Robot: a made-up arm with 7 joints.
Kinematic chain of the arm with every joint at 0, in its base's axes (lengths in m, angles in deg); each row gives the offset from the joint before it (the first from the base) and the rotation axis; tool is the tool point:
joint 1: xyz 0 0 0.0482 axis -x
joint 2: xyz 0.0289 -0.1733 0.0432 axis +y
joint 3: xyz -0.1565 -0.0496 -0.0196 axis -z
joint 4: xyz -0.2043 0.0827 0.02 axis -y
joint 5: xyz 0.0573 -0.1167 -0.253 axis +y
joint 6: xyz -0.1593 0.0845 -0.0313 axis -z
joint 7: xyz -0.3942 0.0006 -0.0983 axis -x
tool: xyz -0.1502 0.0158 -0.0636
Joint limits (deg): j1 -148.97..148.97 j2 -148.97..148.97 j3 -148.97..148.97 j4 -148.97..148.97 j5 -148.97..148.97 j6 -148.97..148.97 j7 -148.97..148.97
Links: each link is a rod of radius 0.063 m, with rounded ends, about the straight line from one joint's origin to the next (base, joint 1, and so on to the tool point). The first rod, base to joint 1, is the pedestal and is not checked.
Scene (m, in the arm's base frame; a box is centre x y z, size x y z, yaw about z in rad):
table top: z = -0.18
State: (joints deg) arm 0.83 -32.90 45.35 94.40 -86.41 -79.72 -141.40
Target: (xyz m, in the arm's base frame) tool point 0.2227 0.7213 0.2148
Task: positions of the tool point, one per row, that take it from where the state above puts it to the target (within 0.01 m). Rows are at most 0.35 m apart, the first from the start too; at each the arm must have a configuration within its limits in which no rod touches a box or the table.
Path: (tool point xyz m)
1: -0.1714 -0.7651 0.3886
2: -0.0588 -0.5981 0.6598
3: 0.0480 -0.3194 0.8345
4: 0.1383 0.0156 0.8713
5: 0.2019 0.3396 0.7606
6: 0.2316 0.5892 0.5253
7: 0.2227 0.7213 0.2149

